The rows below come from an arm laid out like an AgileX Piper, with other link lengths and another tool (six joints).
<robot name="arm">
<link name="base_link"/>
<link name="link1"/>
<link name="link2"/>
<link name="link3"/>
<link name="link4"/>
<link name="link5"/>
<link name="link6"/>
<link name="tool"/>
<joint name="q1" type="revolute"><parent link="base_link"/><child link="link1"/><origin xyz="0.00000 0.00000 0.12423"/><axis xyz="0 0 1"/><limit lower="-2.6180" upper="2.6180"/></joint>
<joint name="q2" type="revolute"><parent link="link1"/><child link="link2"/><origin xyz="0.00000 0.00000 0.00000" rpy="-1.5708 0.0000 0.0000"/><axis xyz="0 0 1"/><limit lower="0.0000" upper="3.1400"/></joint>
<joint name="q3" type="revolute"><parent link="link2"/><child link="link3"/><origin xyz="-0.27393 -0.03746 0.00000" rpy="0.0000 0.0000 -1.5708"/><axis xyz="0 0 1"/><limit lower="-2.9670" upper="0.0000"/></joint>
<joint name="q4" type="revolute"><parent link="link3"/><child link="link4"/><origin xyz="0.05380 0.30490 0.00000" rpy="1.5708 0.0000 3.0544"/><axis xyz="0 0 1"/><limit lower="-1.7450" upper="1.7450"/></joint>
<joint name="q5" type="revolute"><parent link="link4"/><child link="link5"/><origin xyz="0.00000 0.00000 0.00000" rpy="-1.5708 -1.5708 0.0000"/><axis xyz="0 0 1"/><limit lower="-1.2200" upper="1.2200"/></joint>
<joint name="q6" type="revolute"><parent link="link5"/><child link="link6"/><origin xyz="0.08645 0.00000 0.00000" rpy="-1.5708 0.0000 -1.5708"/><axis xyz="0 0 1"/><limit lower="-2.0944" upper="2.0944"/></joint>
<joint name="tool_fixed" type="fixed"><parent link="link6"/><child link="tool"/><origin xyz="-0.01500 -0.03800 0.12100" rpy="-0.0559 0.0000 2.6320"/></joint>
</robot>
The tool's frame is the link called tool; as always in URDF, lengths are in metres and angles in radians.
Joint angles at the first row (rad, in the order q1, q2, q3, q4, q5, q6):
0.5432 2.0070 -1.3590 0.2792 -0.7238 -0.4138
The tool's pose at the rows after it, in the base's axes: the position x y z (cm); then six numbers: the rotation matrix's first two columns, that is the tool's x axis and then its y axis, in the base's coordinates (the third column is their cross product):
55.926, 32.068, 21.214, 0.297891, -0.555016, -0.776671, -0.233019, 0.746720, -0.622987
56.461, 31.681, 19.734, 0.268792, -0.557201, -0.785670, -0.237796, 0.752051, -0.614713
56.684, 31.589, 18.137, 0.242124, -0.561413, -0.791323, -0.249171, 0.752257, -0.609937
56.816, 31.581, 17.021, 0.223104, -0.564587, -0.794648, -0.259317, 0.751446, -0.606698
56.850, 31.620, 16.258, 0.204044, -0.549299, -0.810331, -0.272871, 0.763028, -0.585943
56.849, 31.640, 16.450, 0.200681, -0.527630, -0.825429, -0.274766, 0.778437, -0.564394
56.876, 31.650, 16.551, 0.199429, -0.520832, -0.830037, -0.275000, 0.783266, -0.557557
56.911, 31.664, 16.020, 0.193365, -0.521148, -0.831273, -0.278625, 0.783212, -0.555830
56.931, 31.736, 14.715, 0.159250, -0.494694, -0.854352, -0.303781, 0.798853, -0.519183
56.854, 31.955, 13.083, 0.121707, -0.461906, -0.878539, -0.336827, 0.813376, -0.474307
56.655, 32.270, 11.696, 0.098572, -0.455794, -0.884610, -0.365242, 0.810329, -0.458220
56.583, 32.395, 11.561, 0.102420, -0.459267, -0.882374, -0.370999, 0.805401, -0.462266
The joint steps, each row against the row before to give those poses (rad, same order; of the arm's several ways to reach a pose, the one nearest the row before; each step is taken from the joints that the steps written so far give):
-0.0124 0.0416 -0.0317 0.0194 0.0001 0.0000
-0.0063 0.0264 -0.0047 0.0168 0.0000 0.0016
-0.0007 0.0238 0.0000 0.0137 0.0021 0.0000
0.0001 0.0168 -0.0018 0.0089 0.0053 0.0000
-0.0001 0.0115 0.0000 0.0048 0.0046 0.0241
0.0001 -0.0001 0.0000 0.0006 -0.0043 0.0261
-0.0001 0.0000 -0.0016 0.0013 -0.0001 0.0069
0.0000 0.0090 0.0000 0.0000 -0.0020 0.0038
-0.0016 0.0183 0.0000 0.0000 0.0139 0.0460
-0.0022 0.0243 0.0000 -0.0154 0.0153 0.0661
0.0000 0.0183 0.0000 -0.0200 0.0165 0.0340
0.0000 0.0022 -0.0001 -0.0116 0.0006 0.0043

